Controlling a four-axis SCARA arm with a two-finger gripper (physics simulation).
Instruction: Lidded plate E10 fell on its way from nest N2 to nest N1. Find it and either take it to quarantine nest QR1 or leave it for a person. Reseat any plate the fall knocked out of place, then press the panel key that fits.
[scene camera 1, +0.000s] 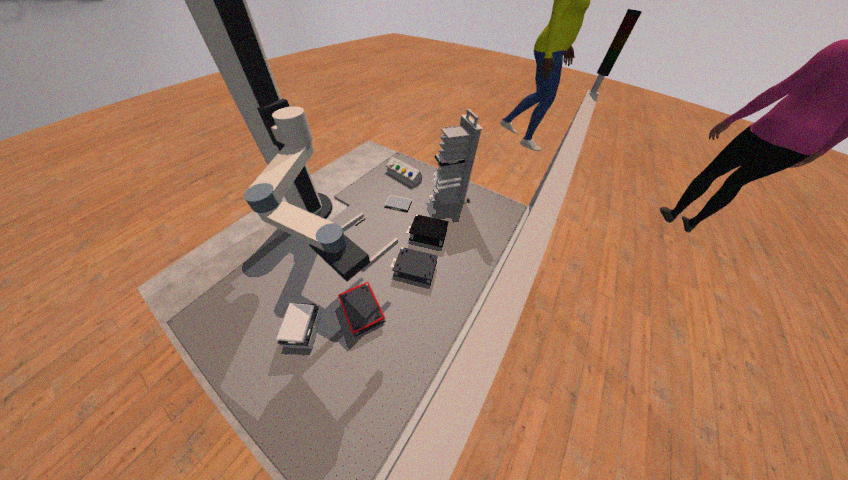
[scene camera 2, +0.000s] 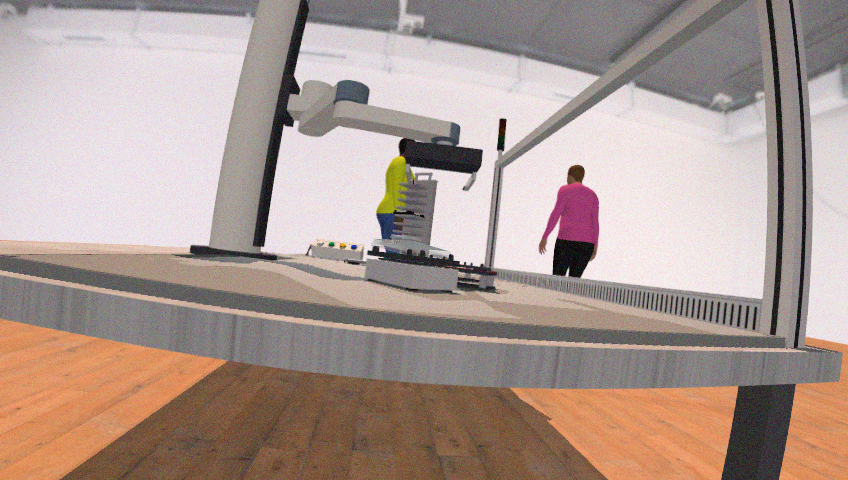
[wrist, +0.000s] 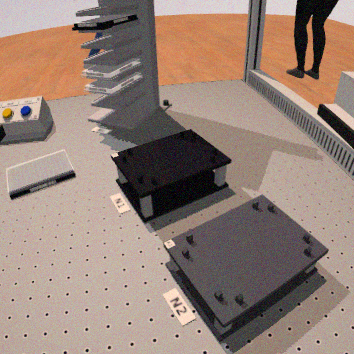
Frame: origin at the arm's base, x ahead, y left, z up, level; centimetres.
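Where they show: gripper, fingertip midpoint: (scene camera 1: 379, 227) (scene camera 2: 438, 184) (wrist: 161, 95); arm's base, origin of the base link: (scene camera 1: 308, 210).
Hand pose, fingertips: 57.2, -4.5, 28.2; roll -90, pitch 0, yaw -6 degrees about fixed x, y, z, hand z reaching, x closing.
Each offset is from my fingertips to the top centre of the thing, as dx, dy, dz. "spot": to the spot under its first point.
A flat, clear-topped plate with a dark lower edge {-20.2, +35.2, -25.3} (scene camera 1: 398, 203) (wrist: 40, 172) lies on the perforated table between the key panel {-33.1, +57.1, -18.6} (scene camera 1: 403, 171) (scene camera 2: 336, 249) (wrist: 22, 120) and nest N1 {+4.5, +26.8, -20.2} (scene camera 1: 428, 230) (wrist: 172, 160); no label on it is readable. N1 and nest N2 {+10.2, +7.4, -21.2} (scene camera 1: 415, 264) (wrist: 250, 255) have bare dark tops. The red-outlined nest QR1 {+4.3, -19.5, -22.4} (scene camera 1: 361, 307) has shadow across its dark top. My gripper (scene camera 1: 379, 228) (scene camera 2: 439, 184) is open and empty, high above the table near N2. The panel shows green, yellow and blue keys.
A grey rack (scene camera 1: 468, 172) (scene camera 2: 428, 205) (wrist: 145, 45) holds several clear plates and a black one beyond N1. A white box {-8.8, -37.1, -19.2} (scene camera 1: 297, 324) stands beside QR1. A slotted barrier {spot: +39.3, +41.0, -25.3} (wrist: 300, 120) edges the table. People in yellow (scene camera 1: 559, 29) and pink (scene camera 1: 794, 118) stand beyond, near a light tower (scene camera 1: 618, 42).
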